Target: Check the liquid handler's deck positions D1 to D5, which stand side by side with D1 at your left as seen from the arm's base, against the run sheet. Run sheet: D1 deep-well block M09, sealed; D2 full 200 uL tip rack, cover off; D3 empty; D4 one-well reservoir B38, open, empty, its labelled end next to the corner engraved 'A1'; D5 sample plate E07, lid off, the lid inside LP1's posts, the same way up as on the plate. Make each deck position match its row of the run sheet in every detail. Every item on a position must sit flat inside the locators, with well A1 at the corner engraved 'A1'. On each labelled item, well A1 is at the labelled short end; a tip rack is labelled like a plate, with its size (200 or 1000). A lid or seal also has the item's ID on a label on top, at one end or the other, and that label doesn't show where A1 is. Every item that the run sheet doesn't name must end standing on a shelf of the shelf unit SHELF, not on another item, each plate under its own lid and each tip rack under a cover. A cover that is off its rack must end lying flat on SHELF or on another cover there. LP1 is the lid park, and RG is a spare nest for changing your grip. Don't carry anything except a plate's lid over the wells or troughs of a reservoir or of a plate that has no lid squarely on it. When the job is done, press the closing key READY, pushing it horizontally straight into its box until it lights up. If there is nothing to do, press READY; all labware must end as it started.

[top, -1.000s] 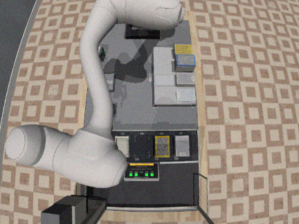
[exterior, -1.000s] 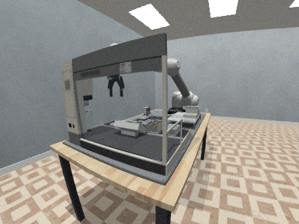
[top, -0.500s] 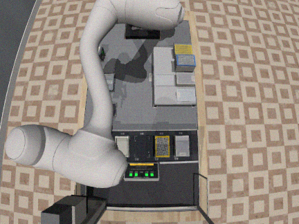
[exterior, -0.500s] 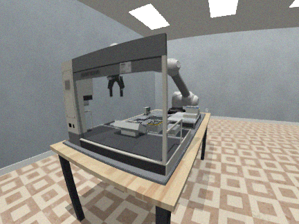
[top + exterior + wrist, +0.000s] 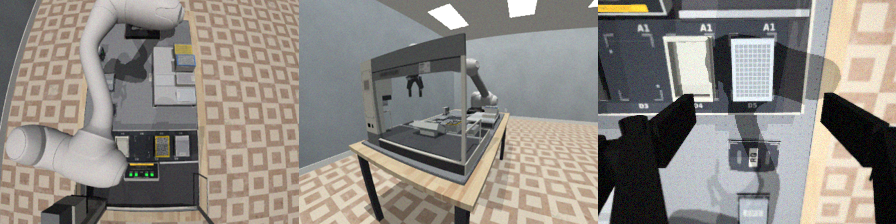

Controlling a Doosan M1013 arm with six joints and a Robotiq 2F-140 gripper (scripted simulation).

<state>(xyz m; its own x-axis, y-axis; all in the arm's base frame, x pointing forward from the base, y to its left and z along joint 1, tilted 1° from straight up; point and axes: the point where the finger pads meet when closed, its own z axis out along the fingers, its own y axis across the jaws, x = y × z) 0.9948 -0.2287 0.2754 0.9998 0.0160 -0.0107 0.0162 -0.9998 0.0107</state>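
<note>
My gripper is now 25 cm above the white well plate. Round my hand: dark nest: 31 cm below, 24 cm behind, 1 cm to the right; yellow tip rack: 38 cm to the left, 22 cm below, 1 cm ahead; cream one-well reservoir: 25 cm below, 12 cm to the left.
</note>
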